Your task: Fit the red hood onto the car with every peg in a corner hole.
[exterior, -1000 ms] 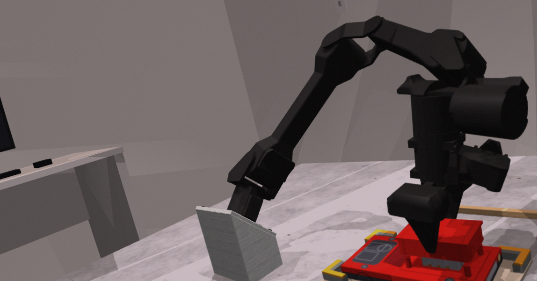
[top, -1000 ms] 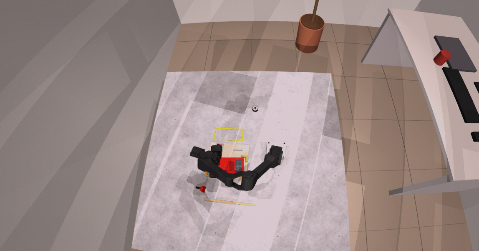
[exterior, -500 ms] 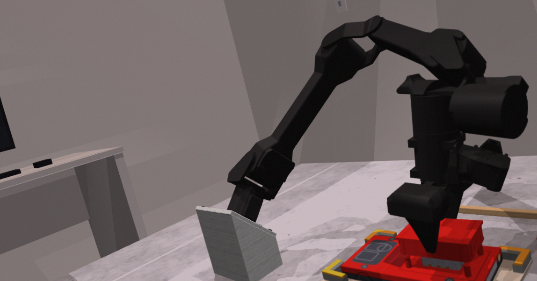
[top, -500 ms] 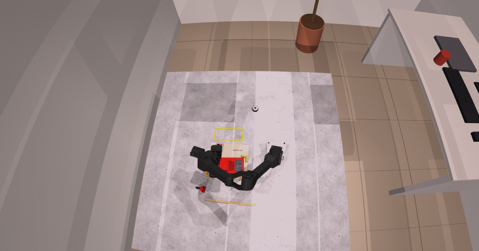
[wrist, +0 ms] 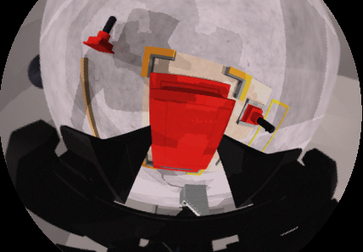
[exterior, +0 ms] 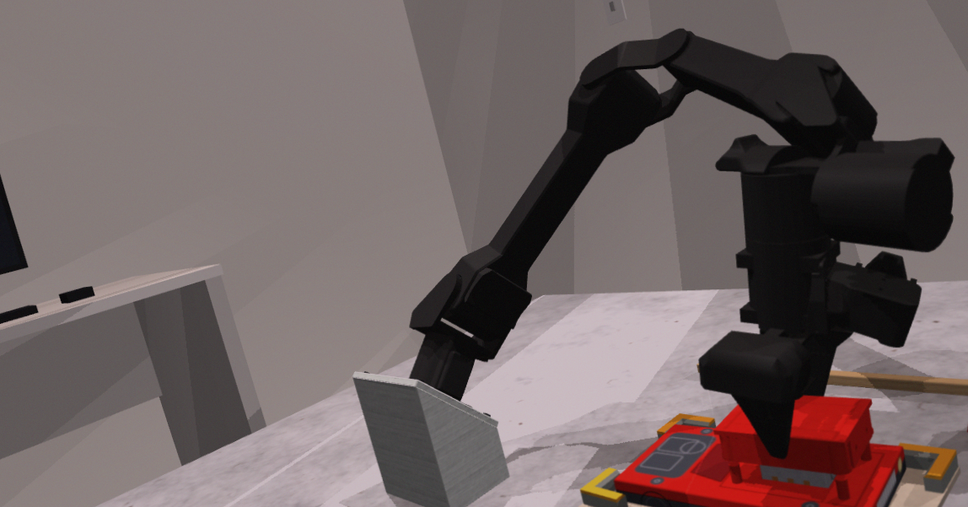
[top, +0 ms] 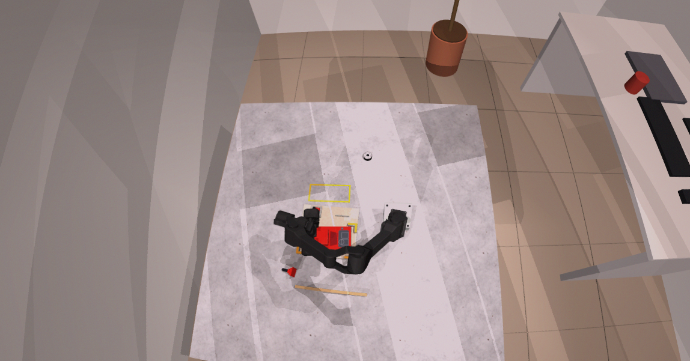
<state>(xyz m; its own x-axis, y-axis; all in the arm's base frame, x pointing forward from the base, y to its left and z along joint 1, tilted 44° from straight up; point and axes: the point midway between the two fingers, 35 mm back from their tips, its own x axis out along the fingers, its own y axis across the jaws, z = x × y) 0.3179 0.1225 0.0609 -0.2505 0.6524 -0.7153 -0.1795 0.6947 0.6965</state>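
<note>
Right now my gripper tip is 3 cm above the grey engine block. From my gripper tip the other things lie so: wooden strip 21 cm to the left, 10 cm behind, 5 cm below; red hood 1 cm above.
</note>
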